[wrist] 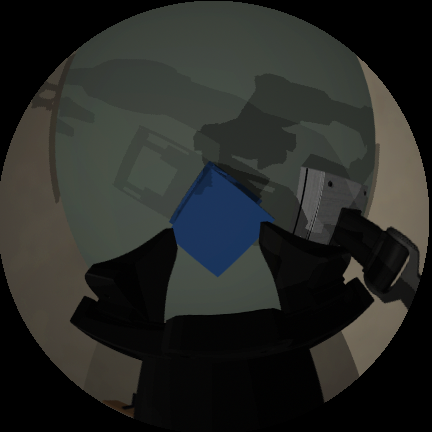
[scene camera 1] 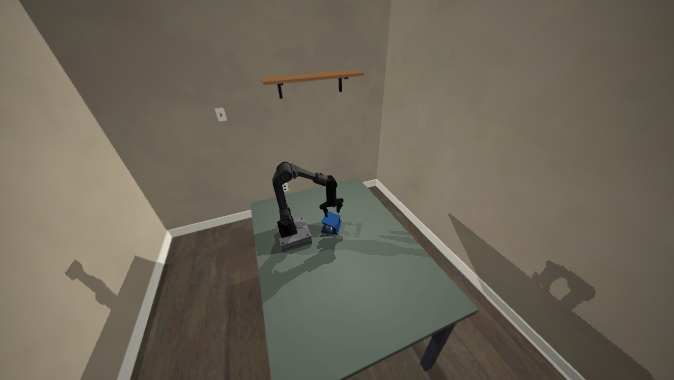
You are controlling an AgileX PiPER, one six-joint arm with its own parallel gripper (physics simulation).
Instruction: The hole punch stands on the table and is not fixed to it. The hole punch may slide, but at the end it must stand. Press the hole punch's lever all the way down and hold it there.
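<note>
The blue hole punch [scene camera 1: 330, 223] [wrist: 217, 240] stands upright on the green table [scene camera 1: 370, 295] [wrist: 225, 30], beside the arm's base. Its broad flat lever [scene camera 1: 332, 219] [wrist: 220, 215] is raised and tilted, with a gap above the punch's base in the scene view. My gripper [scene camera 1: 333, 213] [wrist: 217, 235] is open and points down just above the lever's raised end. In the wrist view the lever shows between and beyond the two fingertips. Whether a fingertip touches the lever cannot be told. The lever hides most of the punch's base in the wrist view.
The arm's grey base plate [scene camera 1: 296, 241] [wrist: 315, 200] stands close beside the punch. Shadows of the arm and punch lie on the table. A wooden shelf [scene camera 1: 312, 78] is fixed to the back wall, well above the arm.
</note>
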